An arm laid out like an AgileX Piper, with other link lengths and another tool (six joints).
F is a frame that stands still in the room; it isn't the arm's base.
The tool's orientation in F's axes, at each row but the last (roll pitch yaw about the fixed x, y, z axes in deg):
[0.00, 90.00, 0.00]
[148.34, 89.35, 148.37]
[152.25, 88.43, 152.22]
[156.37, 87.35, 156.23]
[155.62, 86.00, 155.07]
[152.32, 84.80, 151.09]
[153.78, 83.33, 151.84]
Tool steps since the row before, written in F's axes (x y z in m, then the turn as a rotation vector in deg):
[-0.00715, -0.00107, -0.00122, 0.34, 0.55, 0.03]
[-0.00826, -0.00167, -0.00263, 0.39, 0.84, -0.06]
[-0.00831, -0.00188, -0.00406, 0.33, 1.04, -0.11]
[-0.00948, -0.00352, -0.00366, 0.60, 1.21, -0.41]
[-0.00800, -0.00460, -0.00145, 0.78, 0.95, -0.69]
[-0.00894, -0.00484, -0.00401, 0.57, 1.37, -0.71]
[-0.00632, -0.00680, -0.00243, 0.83, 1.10, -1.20]
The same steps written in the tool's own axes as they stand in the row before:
[0.00122, -0.00107, -0.00715, -0.03, 0.55, 0.34]
[0.00270, -0.00168, -0.00824, 0.06, 0.84, 0.39]
[0.00424, -0.00194, -0.00821, 0.12, 1.04, 0.33]
[0.00399, -0.00361, -0.00931, 0.41, 1.20, 0.61]
[0.00182, -0.00472, -0.00785, 0.67, 0.94, 0.81]
[0.00449, -0.00521, -0.00849, 0.72, 1.35, 0.60]
[0.00269, -0.00714, -0.00582, 1.17, 1.07, 0.92]

